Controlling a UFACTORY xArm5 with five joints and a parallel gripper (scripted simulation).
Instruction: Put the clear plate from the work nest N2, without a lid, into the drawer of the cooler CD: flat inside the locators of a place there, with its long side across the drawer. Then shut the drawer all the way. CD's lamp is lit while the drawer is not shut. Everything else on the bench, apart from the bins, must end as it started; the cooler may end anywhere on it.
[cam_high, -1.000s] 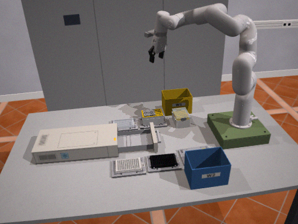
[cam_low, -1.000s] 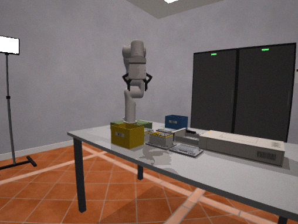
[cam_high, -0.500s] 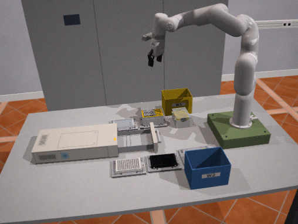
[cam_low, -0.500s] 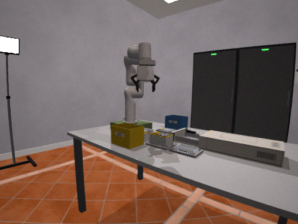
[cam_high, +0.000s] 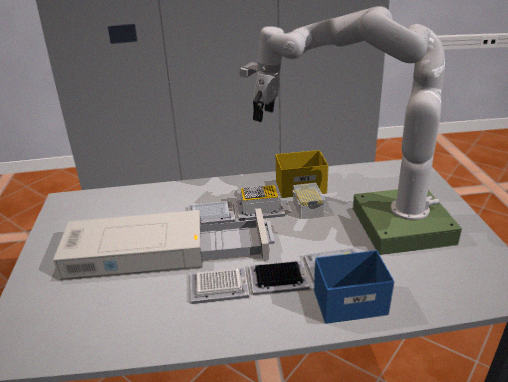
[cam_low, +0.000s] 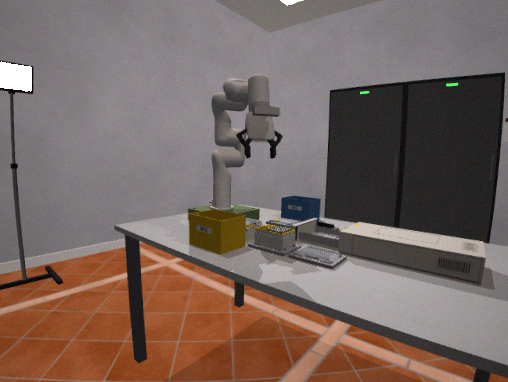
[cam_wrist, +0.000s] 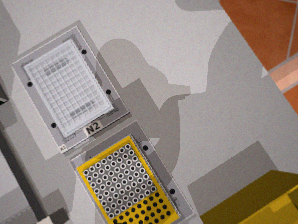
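Right now my hand is 33 cm above the clear plate, 21 cm short of it and 5 cm to the right of it. Round my hand: yellow bin W1: 31 cm below, 15 cm behind, 6 cm to the right; then yellow tip box: 29 cm below, 5 cm to the left, 3 cm ahead; then drawer: 31 cm below, 25 cm to the left, 18 cm ahead.
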